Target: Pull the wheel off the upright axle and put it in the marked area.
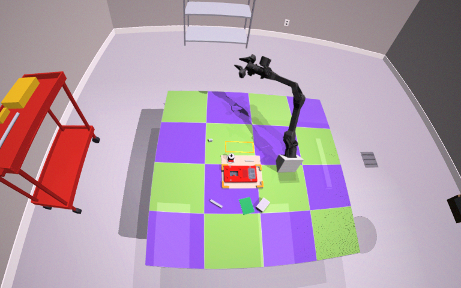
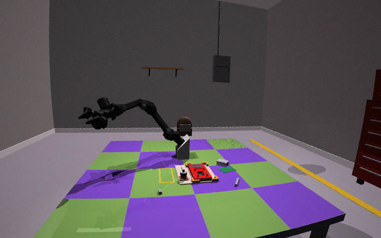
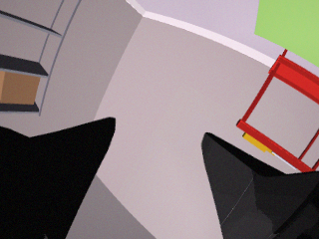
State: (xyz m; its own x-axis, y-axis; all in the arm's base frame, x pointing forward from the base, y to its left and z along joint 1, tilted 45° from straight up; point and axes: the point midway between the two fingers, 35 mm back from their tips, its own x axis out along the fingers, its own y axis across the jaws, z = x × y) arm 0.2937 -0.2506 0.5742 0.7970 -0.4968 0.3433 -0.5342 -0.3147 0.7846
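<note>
Now: the small grey cube 17 cm ahead of my gripper tip, 41 cm to the left of it and 34 cm below it. From my gripper tip the other things lie so: grey bar (15 cm ahead, 85 cm to the left, 35 cm below); then green card (3 cm behind, 87 cm to the left, 35 cm below).
</note>
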